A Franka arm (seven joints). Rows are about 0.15 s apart.
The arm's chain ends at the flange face. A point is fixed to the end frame.
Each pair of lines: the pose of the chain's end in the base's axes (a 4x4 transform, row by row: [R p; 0 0 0 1], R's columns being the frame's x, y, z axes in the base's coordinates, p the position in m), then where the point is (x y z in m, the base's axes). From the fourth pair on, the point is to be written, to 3 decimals.
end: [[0.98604 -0.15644 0.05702 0.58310], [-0.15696 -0.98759 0.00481 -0.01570], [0.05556 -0.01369 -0.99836 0.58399], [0 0 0 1]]
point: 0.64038 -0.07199 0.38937
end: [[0.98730 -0.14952 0.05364 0.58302], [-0.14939 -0.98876 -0.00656 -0.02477], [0.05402 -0.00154 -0.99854 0.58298], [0 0 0 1]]
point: 0.64004 -0.08295 0.38884
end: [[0.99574 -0.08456 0.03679 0.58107], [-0.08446 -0.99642 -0.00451 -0.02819], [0.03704 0.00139 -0.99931 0.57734], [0 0 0 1]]
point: 0.63843 -0.08281 0.38226
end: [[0.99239 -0.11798 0.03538 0.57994], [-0.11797 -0.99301 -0.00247 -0.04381], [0.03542 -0.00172 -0.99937 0.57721], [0 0 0 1]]
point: 0.635 -0.100 0.382
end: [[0.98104 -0.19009 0.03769 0.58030], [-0.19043 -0.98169 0.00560 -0.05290], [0.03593 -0.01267 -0.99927 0.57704], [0 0 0 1]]
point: 0.632 -0.111 0.381
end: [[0.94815 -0.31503 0.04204 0.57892], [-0.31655 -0.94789 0.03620 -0.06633], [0.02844 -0.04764 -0.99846 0.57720], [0 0 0 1]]
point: 0.623 -0.123 0.379
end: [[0.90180 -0.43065 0.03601 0.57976], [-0.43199 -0.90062 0.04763 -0.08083], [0.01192 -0.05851 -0.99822 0.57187], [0 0 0 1]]
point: 0.615 -0.139 0.373
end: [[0.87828 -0.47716 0.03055 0.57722], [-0.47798 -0.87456 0.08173 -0.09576], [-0.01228 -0.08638 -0.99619 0.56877], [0 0 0 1]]
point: 0.608 -0.149 0.367
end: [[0.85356 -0.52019 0.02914 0.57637], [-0.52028 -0.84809 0.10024 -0.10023], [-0.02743 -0.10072 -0.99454 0.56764], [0 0 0 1]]
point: 0.603 -0.151 0.365
